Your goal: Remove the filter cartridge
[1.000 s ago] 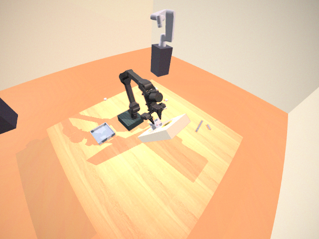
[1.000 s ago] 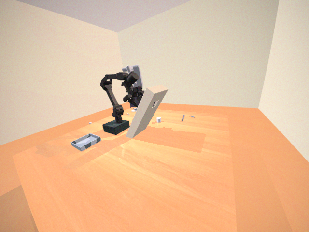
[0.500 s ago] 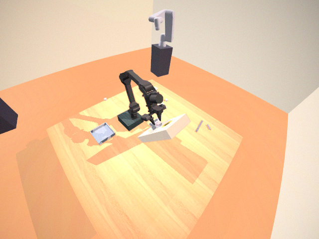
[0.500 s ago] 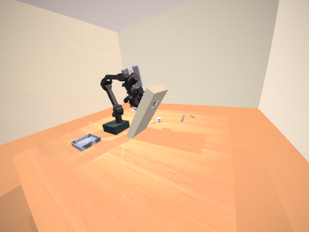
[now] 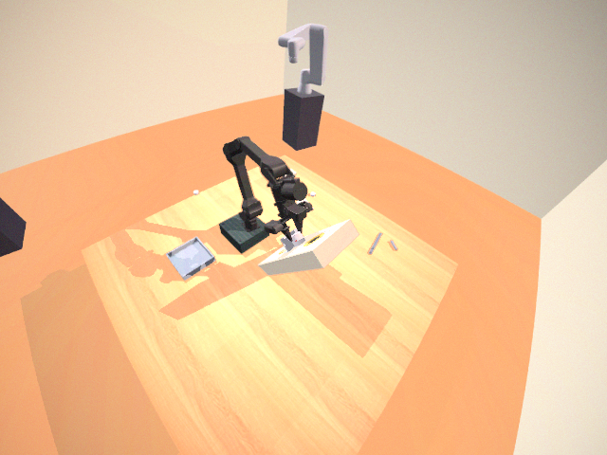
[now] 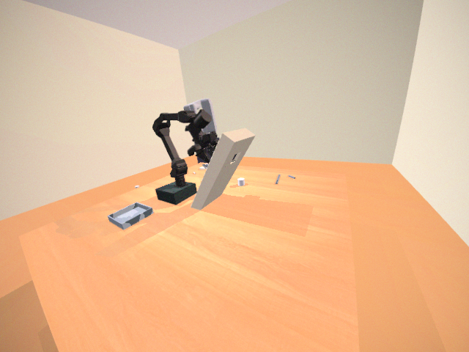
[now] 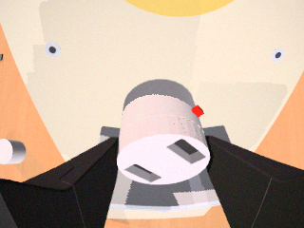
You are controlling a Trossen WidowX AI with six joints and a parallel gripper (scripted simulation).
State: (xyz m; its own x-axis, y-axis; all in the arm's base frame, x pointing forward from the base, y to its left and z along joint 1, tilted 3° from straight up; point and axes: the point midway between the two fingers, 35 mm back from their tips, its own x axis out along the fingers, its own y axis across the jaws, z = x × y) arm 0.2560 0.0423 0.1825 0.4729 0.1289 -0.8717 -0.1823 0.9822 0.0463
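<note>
Now: gripper tip 28 cm past the grey-blue tray, 35 cm to the left of it and 21 cm above it. Also, from my gripper tip: round filter cartridge (right at my gripper tip).
</note>
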